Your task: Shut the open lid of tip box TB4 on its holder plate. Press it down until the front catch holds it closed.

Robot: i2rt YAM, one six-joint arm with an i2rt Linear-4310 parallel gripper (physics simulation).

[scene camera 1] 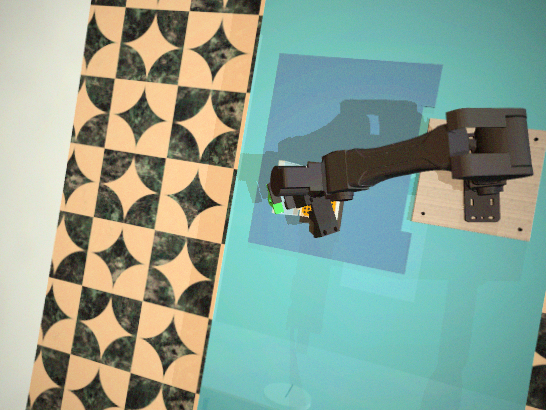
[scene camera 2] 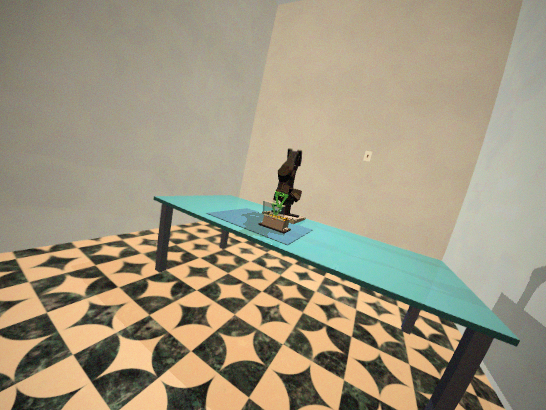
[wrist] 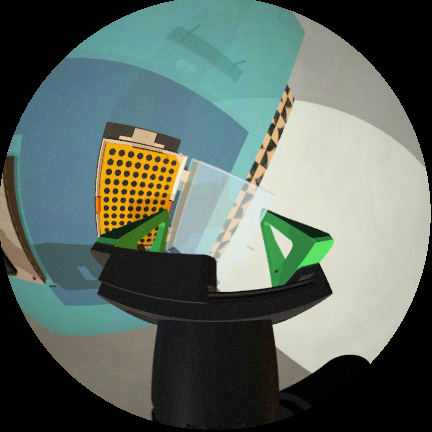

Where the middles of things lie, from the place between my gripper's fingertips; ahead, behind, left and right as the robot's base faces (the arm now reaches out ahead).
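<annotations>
You'd find the clear lid (wrist: 217, 212) 2 cm to the right of my hand.
</annotations>
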